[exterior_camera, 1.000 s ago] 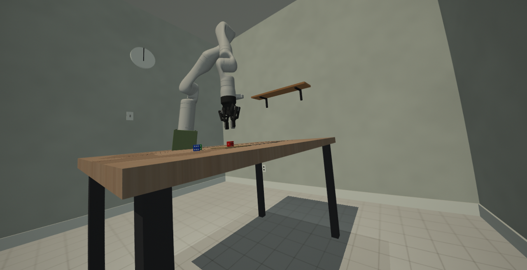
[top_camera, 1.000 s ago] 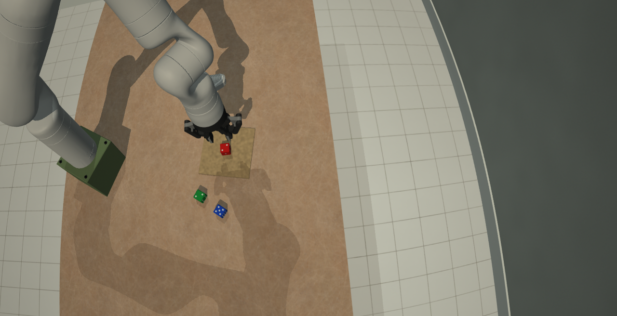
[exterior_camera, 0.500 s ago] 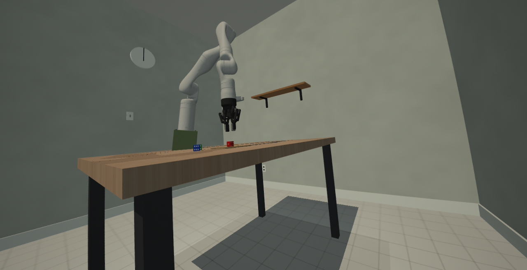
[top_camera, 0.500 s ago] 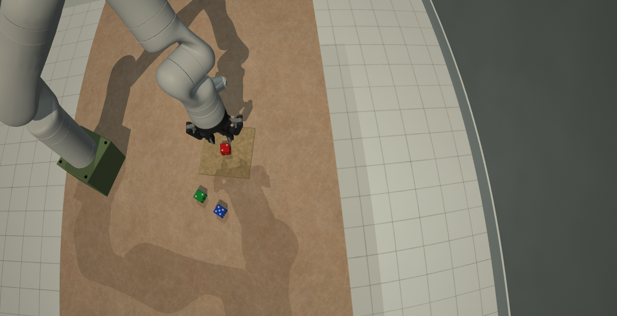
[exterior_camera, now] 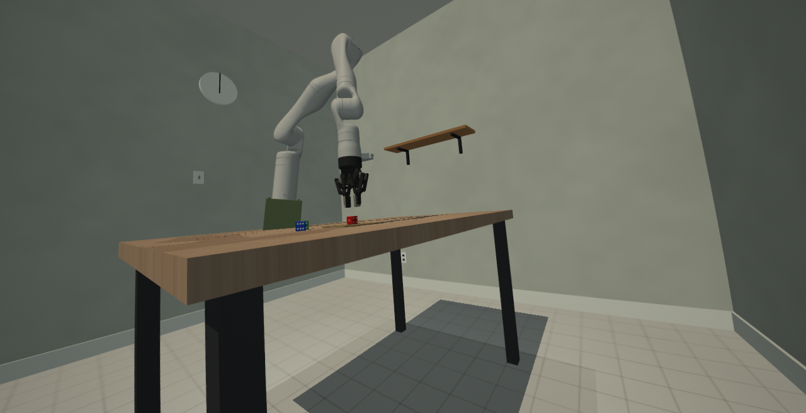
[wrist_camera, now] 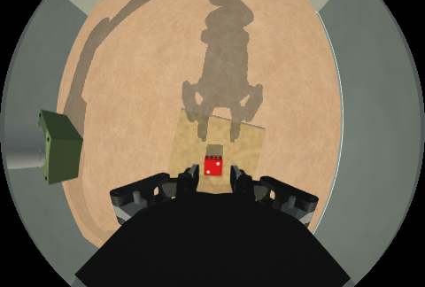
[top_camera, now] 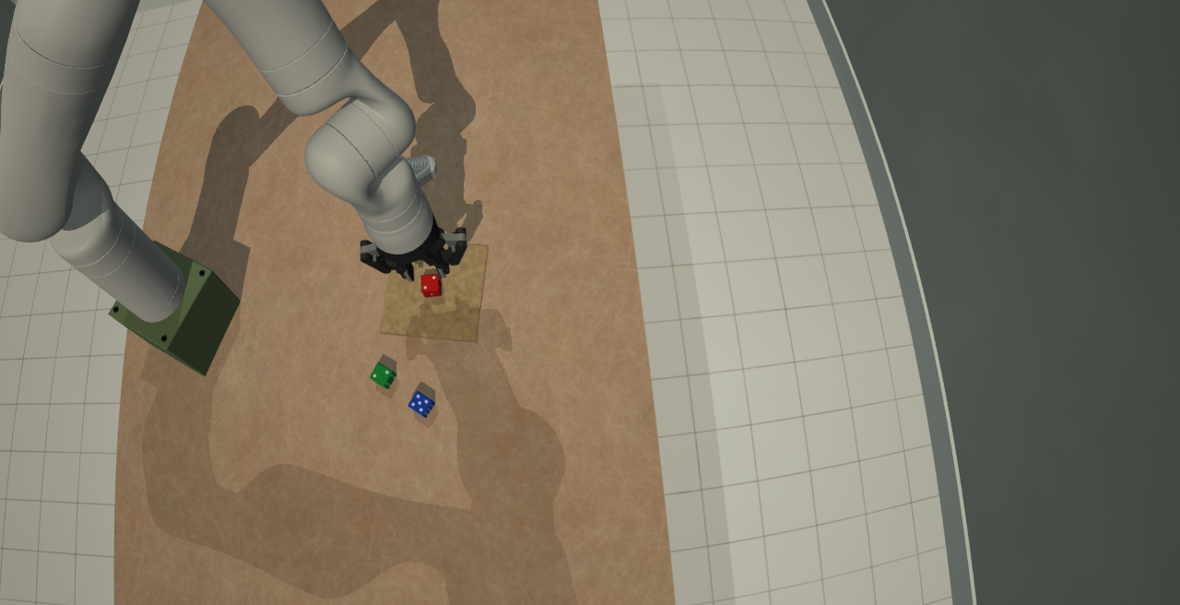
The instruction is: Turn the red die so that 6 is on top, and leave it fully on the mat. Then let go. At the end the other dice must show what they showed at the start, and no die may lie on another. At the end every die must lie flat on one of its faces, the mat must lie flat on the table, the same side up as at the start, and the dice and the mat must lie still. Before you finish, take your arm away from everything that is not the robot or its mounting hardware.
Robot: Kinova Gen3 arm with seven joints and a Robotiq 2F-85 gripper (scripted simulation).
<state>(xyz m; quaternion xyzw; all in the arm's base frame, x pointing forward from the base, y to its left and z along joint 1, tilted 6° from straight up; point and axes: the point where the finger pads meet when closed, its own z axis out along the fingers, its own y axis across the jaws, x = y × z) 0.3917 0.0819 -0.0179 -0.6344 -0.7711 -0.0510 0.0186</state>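
The red die lies 6 cm below my hand. From my hand the other things lie so: green die: 14 cm to the right, 6 cm below, 5 cm behind; tan mat: 7 cm below; blue die: 17 cm to the right, 6 cm below.
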